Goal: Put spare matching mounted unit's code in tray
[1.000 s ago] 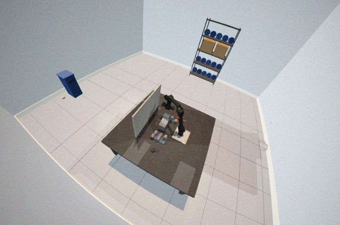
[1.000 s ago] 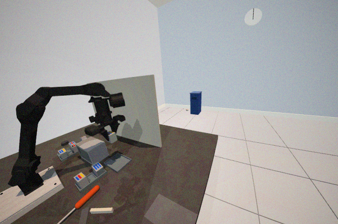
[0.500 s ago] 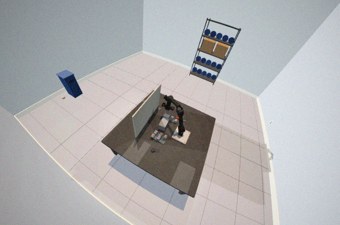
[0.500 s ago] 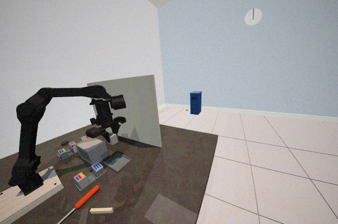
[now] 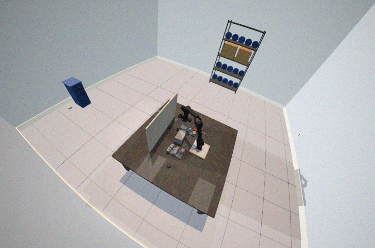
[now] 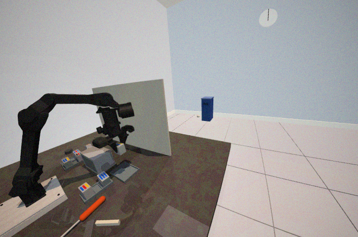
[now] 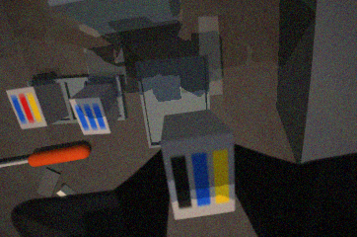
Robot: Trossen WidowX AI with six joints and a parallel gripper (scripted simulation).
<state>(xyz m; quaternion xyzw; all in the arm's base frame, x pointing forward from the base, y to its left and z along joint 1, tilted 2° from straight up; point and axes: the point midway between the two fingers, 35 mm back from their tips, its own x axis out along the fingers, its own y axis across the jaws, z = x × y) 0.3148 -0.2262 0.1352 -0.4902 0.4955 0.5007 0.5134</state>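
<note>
The flat grey tray lies 13 cm below my gripper tip, 1 cm to the left of it and 1 cm behind it. Also, from my gripper tip: black disc 60 cm to the left, 12 cm below, 7 cm behind; then mounted unit 20 cm to the left, 8 cm below, 4 cm behind; then upright panel 21 cm ahead, 19 cm to the left, 9 cm above.
</note>
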